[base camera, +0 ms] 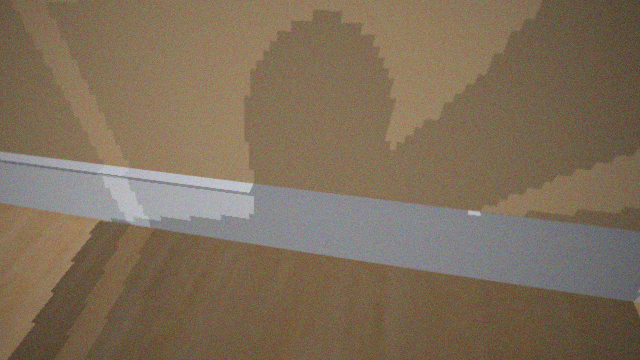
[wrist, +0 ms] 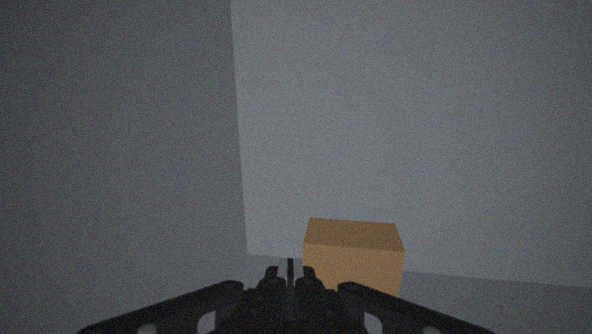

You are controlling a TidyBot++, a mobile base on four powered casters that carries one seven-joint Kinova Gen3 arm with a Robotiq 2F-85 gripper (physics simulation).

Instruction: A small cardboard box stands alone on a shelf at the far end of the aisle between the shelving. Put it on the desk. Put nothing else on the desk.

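Frame: origin at the arm's base, x ahead, y left, z up, level; millimetres.
Seen in the pictures: gripper, fingertip midpoint: [wrist: 289, 274].
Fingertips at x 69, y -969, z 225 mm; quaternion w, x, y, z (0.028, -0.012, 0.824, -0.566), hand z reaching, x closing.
A point is followed by its place in that frame.
A small cardboard box [wrist: 353, 265] @(x 16, y -1040, z 177 mm) stands on the grey shelf [wrist: 480, 300] @(x -111, y -1041, z 137 mm) in the wrist view, low and a little right of the middle. Its front and top show, and its lower part is hidden behind my gripper. My gripper [wrist: 289, 274] @(x 69, y -969, z 226 mm) is shut and empty. Its fingertips show to the left of the box's front; whether they touch it I cannot tell. The box and the gripper do not show in the base camera view. The desk does not show in either view.
In the wrist view a grey side panel [wrist: 120, 125] @(x 153, y -962, z 318 mm) rises on the left and a grey back panel [wrist: 410, 125] @(x -38, y -1086, z 299 mm) stands behind the box. In the base camera view a grey-white baseboard [base camera: 350, 225] @(x 335, y 2, z -338 mm) runs between a tan wall [base camera: 175, 100] @(x 372, y 161, z -214 mm) and the wooden floor [base camera: 300, 310] @(x 270, y 51, z -397 mm), with shadows across them.
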